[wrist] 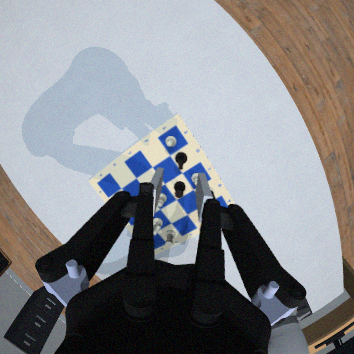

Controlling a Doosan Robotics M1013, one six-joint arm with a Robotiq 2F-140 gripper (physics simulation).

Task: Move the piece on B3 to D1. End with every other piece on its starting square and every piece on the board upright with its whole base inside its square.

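Places are measured from the arm's base along level axes (x ahead, y left, z up), in millimetres.
Where they show: gripper, fingertip midpoint: (pixel 179 180).
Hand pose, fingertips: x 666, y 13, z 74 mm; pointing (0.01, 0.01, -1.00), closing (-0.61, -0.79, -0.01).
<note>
After its pixels a point has its place.
My gripper (pixel 179 180) @(x 666, y 13, z 74 mm) is open and empty, its two grey fingertips spread over the middle of the board (pixel 137 164) @(x 699, y 86, z -29 mm). A black piece (pixel 181 159) @(x 674, y 8, z 7 mm) stands on the cream square D1, beyond the fingertips, and looks upright. The square B3 is bare cream in the part that shows. A second black piece (pixel 179 187) @(x 629, y 39, z -13 mm) stands on C2, seen between the fingers. A white piece (pixel 171 141) @(x 705, y 7, z 0 mm) stands on the blue corner square E1. Another white piece (pixel 196 178) @(x 630, y 5, z -8 mm) on C1 is partly hidden by the right finger.
White pieces stand near the left finger (pixel 161 201) @(x 669, y 37, z 112 mm) and lower on the board (pixel 157 224) @(x 588, y 110, z -3 mm) (pixel 170 236) @(x 545, y 109, z -15 mm). The fingers and gripper body hide parts of the board's lower side. The white table (pixel 275 150) @(x 594, y -150, z -35 mm) has a curved edge, with wooden floor (pixel 320 75) beyond. The arm's shadow falls at upper left.
</note>
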